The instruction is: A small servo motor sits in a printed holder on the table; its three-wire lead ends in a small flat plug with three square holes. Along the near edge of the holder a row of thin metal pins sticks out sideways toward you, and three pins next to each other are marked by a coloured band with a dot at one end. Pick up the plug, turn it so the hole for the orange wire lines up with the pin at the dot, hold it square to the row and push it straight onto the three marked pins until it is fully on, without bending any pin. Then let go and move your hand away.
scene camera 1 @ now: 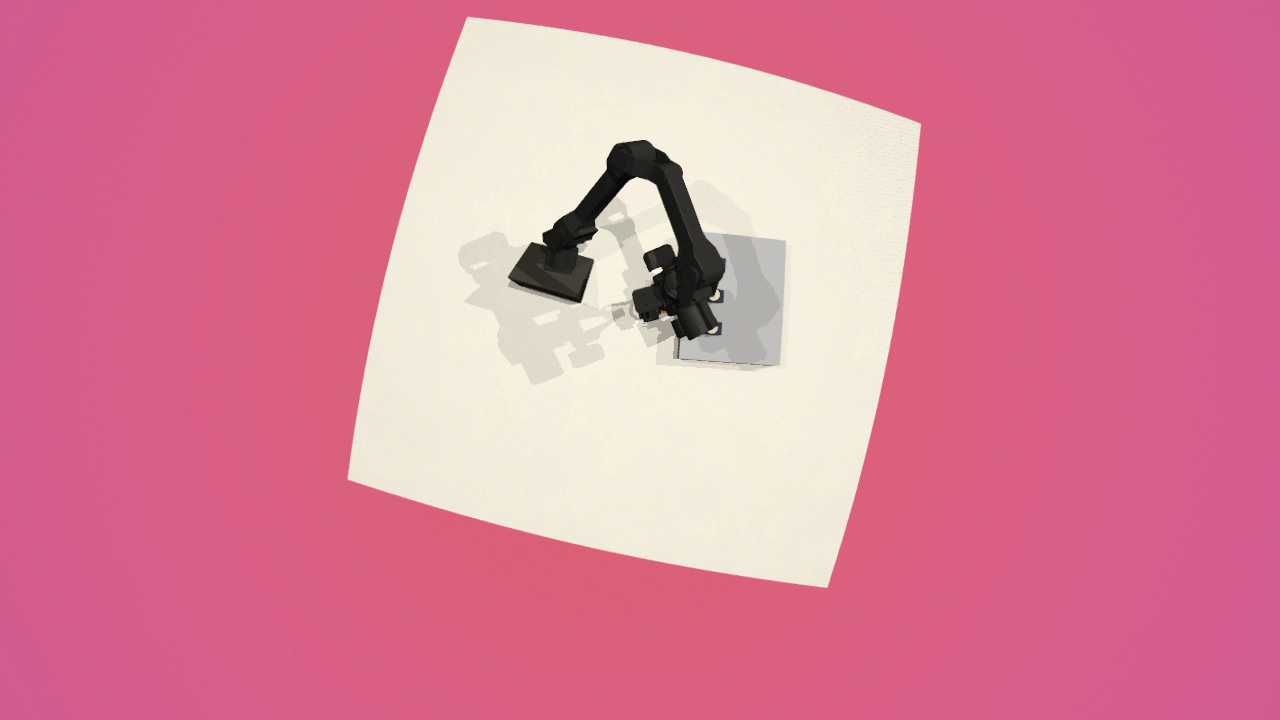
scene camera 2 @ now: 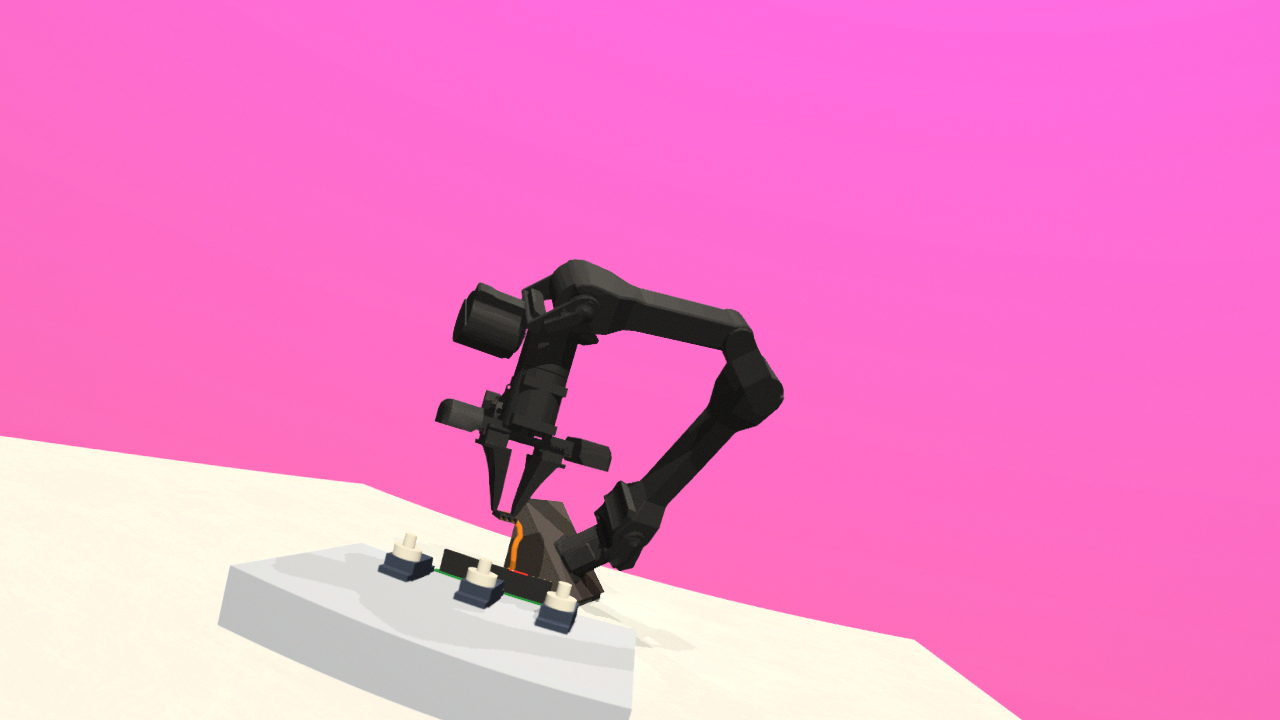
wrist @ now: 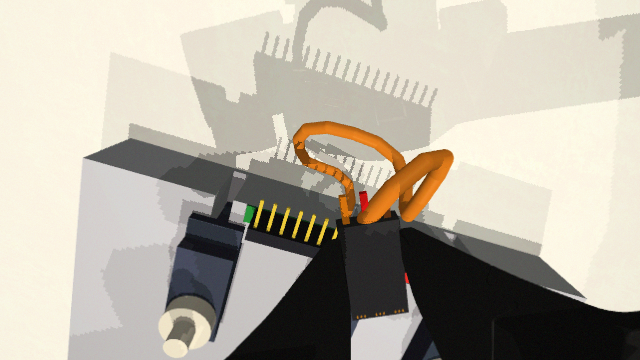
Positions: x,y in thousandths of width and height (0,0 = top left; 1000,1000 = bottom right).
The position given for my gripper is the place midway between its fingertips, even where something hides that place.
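My gripper is visible in the wrist view (579,685), in scene camera 1 (525,410) and in scene camera 2 (393,715).
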